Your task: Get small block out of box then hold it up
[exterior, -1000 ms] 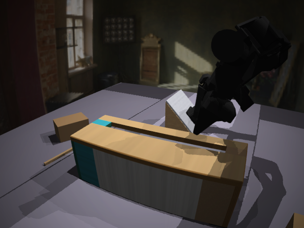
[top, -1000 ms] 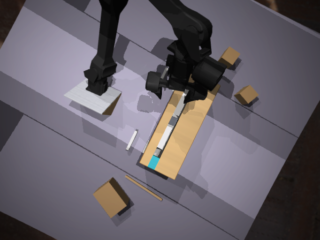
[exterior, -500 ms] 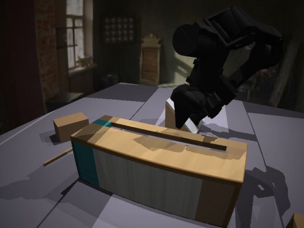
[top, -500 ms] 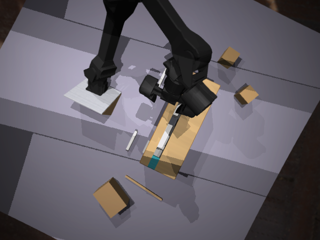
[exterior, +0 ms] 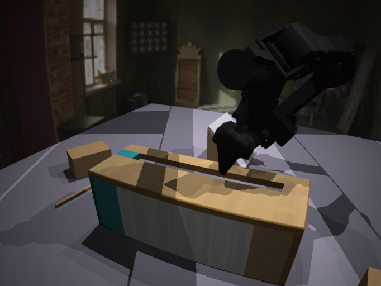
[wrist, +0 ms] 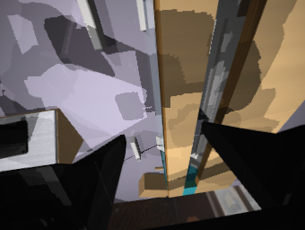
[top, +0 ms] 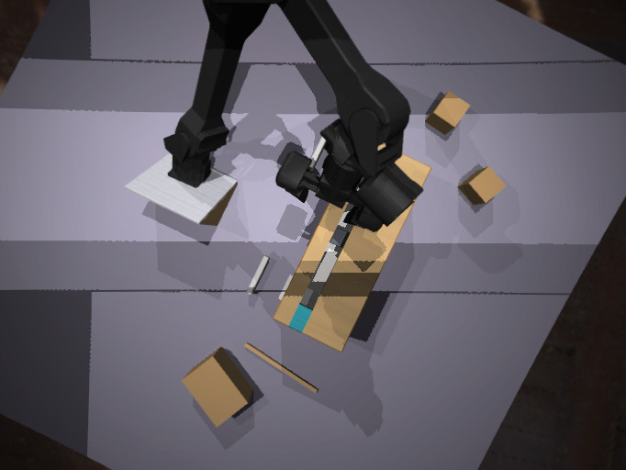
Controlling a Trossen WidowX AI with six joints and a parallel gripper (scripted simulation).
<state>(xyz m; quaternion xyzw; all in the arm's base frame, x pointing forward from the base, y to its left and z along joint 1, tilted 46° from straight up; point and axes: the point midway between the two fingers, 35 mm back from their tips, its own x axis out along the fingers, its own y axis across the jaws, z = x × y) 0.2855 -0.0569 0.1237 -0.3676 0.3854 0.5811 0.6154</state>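
Right now the wooden box is 70 mm below my gripper tip, 40 mm to the right of it and 30 mm ahead of it. The rest, counted from my gripper tip: thin wooden stick: 350 mm to the right, 130 mm below, 50 mm ahead; then wooden block: 430 mm to the right, 100 mm below, 60 mm behind.
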